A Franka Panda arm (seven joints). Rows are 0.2 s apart.
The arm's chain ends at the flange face. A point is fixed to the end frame.
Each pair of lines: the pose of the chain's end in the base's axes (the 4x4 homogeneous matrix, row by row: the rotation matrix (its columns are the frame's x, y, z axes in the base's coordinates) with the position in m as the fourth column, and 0 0 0 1 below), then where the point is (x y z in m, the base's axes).
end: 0.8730, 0.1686, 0.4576, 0.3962; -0.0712, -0.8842, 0.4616, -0.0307; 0.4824, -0.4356, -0.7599, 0.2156; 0, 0, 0, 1
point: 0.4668 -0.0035 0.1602
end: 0.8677, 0.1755, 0.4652, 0.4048; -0.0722, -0.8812, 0.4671, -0.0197; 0.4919, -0.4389, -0.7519, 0.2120; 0, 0, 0, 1
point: 0.4760 0.0080 0.1576
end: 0.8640, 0.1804, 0.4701, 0.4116; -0.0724, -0.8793, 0.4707, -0.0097; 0.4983, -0.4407, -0.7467, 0.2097; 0, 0, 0, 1
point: 0.4832 0.0183 0.1559
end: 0.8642, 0.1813, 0.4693, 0.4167; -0.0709, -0.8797, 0.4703, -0.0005; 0.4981, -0.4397, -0.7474, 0.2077; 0, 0, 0, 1
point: 0.4882 0.0275 0.1538
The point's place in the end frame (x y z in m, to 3 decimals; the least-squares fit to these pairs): 0.033 0.012 0.087
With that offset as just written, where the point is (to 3 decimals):
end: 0.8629, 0.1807, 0.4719, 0.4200; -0.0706, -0.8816, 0.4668, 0.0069; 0.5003, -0.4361, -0.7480, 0.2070; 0, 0, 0, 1
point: 0.492 0.035 0.153
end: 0.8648, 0.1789, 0.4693, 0.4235; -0.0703, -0.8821, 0.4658, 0.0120; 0.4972, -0.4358, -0.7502, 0.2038; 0, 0, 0, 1
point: 0.495 0.040 0.150
